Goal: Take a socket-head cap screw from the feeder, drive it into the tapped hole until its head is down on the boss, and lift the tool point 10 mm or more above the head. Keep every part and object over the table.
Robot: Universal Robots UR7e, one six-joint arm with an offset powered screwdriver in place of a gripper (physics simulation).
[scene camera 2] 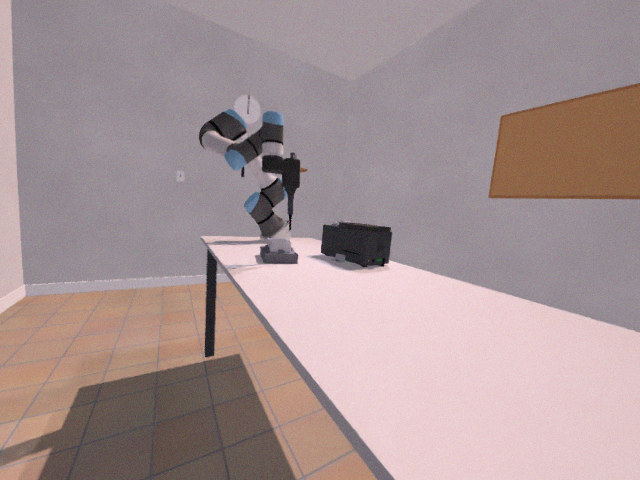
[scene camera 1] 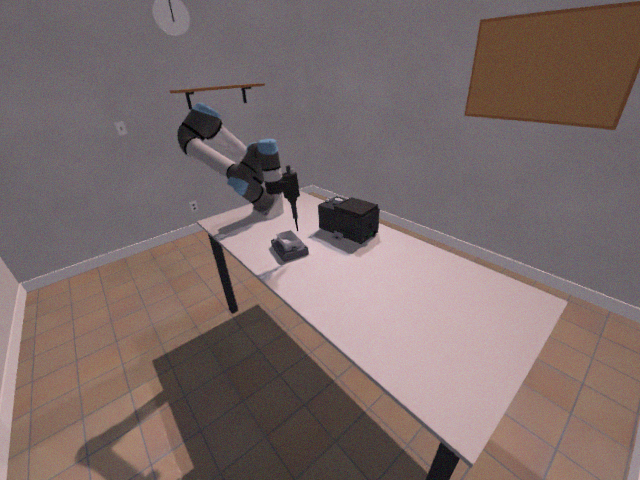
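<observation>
My screwdriver, the gripper here (scene camera 1: 297,229) (scene camera 2: 290,228), is upright with its thin bit pointing down. The bit tip stands in the air, higher than the light grey part (scene camera 1: 288,240) (scene camera 2: 279,245) and a little to its right in both views. That part sits in a dark grey base (scene camera 1: 293,254) (scene camera 2: 279,257) on the table. The black screw feeder (scene camera 1: 348,219) (scene camera 2: 356,243) stands to the right of the base, apart from the bit. The tapped hole and any screw, on the bit or in the part, are too small to make out.
The white table (scene camera 1: 403,310) (scene camera 2: 413,351) carries the arm, the base and the feeder. A small grey tab (scene camera 1: 338,235) (scene camera 2: 340,257) is low on the feeder's near side. The table's left edge runs close to the dark base. A wall shelf (scene camera 1: 217,88) hangs behind the arm.
</observation>
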